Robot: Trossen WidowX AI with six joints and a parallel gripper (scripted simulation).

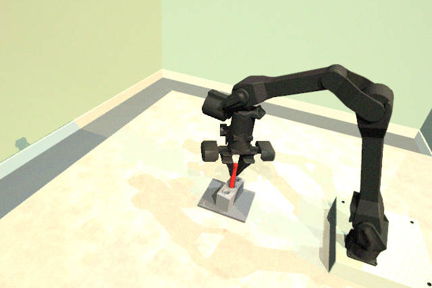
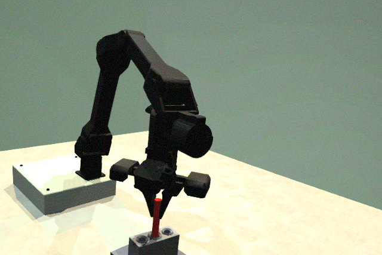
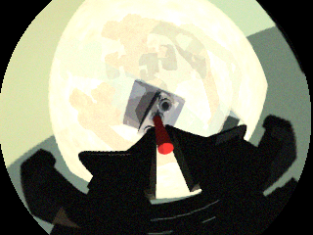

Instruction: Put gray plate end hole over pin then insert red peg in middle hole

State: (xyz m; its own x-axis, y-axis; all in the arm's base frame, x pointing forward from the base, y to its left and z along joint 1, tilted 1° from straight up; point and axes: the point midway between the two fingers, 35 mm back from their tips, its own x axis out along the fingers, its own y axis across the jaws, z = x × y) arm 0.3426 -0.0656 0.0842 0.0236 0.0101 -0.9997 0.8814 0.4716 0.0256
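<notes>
Right now my gripper tip is right at the red peg. From my gripper tip the other things lie so: dark base 2 cm to the left, 9 cm below; then gray plate 5 cm below.
</notes>
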